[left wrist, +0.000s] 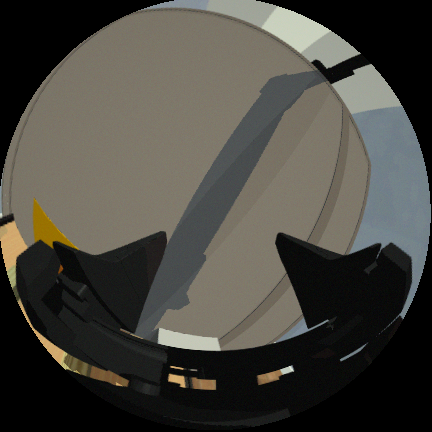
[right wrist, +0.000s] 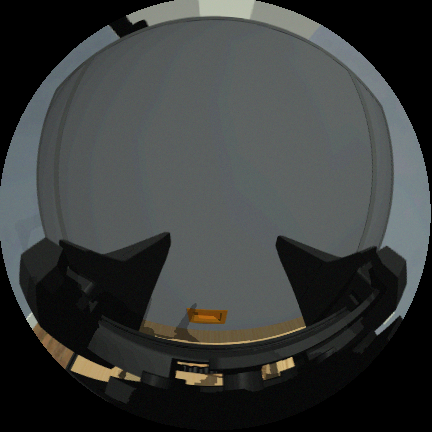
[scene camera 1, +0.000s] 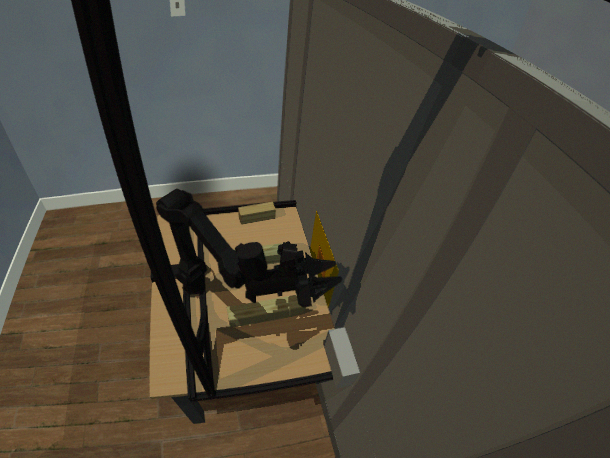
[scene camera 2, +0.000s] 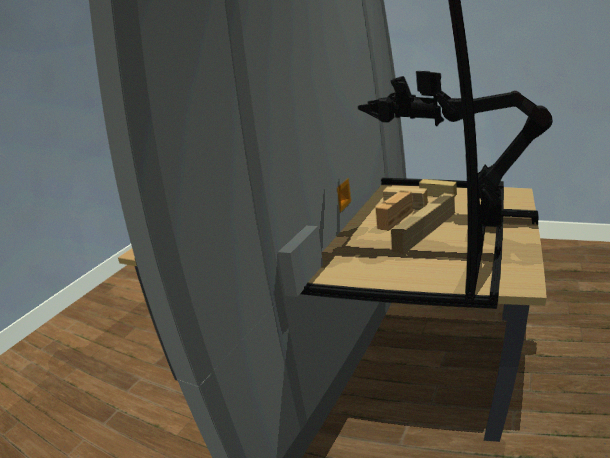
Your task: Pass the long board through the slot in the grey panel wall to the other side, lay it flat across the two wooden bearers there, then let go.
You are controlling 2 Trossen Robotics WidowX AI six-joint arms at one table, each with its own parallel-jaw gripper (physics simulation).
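Frame: origin at the left arm's base, x back, y right, z up, level; millimetres.
Where they show: left gripper, fingertip midpoint: (left wrist: pixel 222 238) (scene camera 1: pixel 338 270); right gripper, fingertip midpoint: (right wrist: pixel 225 240) (scene camera 2: pixel 363 105); left arm's base, link origin: (scene camera 1: pixel 193 286); right arm's base, link origin: (scene camera 2: pixel 491 222).
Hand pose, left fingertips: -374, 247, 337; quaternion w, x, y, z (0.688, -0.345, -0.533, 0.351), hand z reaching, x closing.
Note:
Things, the pixels of their top centre, and the offset from my left fingertips, as dx, dy, dz.
- yellow surround, top centre: (left wrist: pixel 40 207) (scene camera 1: pixel 320 220) -58, -313, -150
- orange frame, top centre: (scene camera 2: pixel 336 202) (right wrist: pixel 206 312) -84, -232, -291
- long pale bar, top centre: (scene camera 2: pixel 426 210) -352, -210, -296
- short wooden block, top centre: (scene camera 1: pixel 256 208) +113, -564, -306
The grey panel wall (scene camera 1: pixel 345 130) (scene camera 2: pixel 185 175) (left wrist: pixel 115 125) (right wrist: pixel 215 125) stands between the arms. Its slot has a yellow surround (scene camera 1: pixel 317 232) (left wrist: pixel 44 232) on one side and an orange frame (scene camera 2: pixel 341 201) (right wrist: pixel 207 322) on the other. In scene camera 1, pale wooden pieces (scene camera 1: pixel 245 314) lie under the left arm, partly hidden. In scene camera 2, a long pale bar (scene camera 2: pixel 425 220) and shorter tan pieces (scene camera 2: pixel 392 210) lie on the table. I cannot tell which is the long board. My left gripper (scene camera 1: pixel 337 271) (left wrist: pixel 222 238) is open and empty by the wall. My right gripper (scene camera 2: pixel 360 107) (right wrist: pixel 225 240) is open and empty, high above the table.
A short wooden block (scene camera 1: pixel 257 213) lies at the far edge in scene camera 1; another block (scene camera 2: pixel 438 187) lies at the far side in scene camera 2. A light grey block (scene camera 1: pixel 344 352) (scene camera 2: pixel 300 257) (left wrist: pixel 187 340) adjoins the wall. Black posts (scene camera 1: pixel 117 130) (scene camera 2: pixel 466 150) rise beside both tables.

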